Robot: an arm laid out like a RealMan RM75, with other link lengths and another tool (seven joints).
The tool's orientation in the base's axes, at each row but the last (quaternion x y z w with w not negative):
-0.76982, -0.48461, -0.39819, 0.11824
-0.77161, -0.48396, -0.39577, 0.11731
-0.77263, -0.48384, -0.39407, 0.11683
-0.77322, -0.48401, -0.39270, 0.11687
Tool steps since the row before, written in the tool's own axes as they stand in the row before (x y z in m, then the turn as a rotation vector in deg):
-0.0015, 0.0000, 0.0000, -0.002, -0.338, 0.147
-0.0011, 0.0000, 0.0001, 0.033, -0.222, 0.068
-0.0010, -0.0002, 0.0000, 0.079, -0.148, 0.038
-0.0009, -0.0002, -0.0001, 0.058, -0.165, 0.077
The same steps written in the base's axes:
-0.0003, -0.0010, -0.0011, -0.211, 0.252, -0.167
-0.0002, -0.0007, -0.0009, -0.145, 0.172, -0.066
-0.0004, -0.0006, -0.0008, -0.088, 0.148, 0.002
-0.0004, -0.0005, -0.0006, -0.088, 0.164, -0.042

